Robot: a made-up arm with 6 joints.
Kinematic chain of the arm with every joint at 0, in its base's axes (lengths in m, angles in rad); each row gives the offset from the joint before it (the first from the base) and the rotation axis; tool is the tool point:
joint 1: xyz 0 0 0.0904 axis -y
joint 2: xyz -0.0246 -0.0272 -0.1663 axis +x
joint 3: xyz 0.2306 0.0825 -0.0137 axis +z
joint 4: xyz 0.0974 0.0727 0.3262 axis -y
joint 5: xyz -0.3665 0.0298 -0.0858 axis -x
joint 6: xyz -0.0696 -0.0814 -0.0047 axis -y
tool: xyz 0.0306 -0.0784 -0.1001
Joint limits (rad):
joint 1: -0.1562..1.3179
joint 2: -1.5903..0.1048
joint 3: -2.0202..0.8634
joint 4: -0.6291..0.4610
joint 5: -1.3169..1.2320
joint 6: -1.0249..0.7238
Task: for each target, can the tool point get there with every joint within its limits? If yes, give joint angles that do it. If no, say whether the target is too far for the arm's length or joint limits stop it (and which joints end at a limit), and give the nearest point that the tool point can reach.
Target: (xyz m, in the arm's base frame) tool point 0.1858 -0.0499 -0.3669
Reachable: yes | joints 0.0220 -1.3473 -0.9700 0.3600 -0.9190 0.0290
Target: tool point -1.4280 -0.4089 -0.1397
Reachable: no: too far | nearest point -0.4695 -0.1171 0.1445 | short by 1.041 m
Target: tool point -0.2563 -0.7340 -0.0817
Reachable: no: joint limits stop it (at a limit: joint 1, joint 2, joint 3, joint 6) | nearest point -0.2043 -0.3351 0.0650 | short by 0.428 m
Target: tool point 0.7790 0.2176 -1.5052
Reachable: no: too far | nearest point 0.3729 0.2593 -0.6392 | short by 0.957 m
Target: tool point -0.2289 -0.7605 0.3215
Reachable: no: joint limits stop it (at a limit: joint 2, joint 3, joint 6) | nearest point -0.1912 -0.3440 0.2834 | short by 0.420 m
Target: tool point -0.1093 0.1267 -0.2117
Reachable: yes | joints 0.0193 -0.5608 -0.0718 0.1514 -0.9636 -0.6590
